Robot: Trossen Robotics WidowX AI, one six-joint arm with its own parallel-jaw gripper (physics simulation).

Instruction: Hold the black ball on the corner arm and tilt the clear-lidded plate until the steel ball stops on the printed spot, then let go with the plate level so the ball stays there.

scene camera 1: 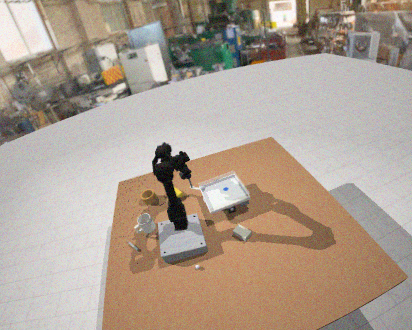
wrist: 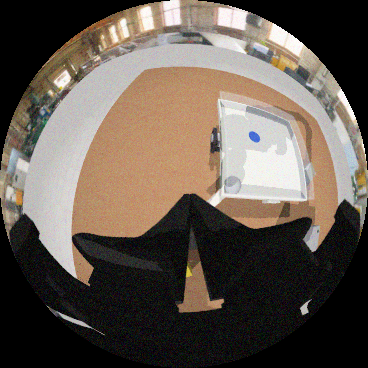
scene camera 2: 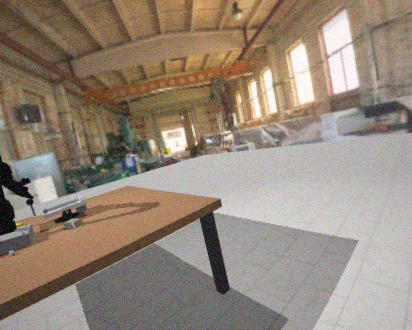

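Observation:
The clear-lidded plate stands on a dark support; its exact tilt is hard to tell. Its blue printed spot lies away from the walls. The steel ball is in the corner beside the corner arm, apart from the spot. My gripper is shut and empty, its fingertips together. The black ball shows on its thin stem just under the gripper in scene camera 2. The fingers hide it in the wrist view.
A yellow block, a tan ring, a white mug and a small grey stick lie left of the plate. A pale block is in front of it. A small white ball lies near the robot base.

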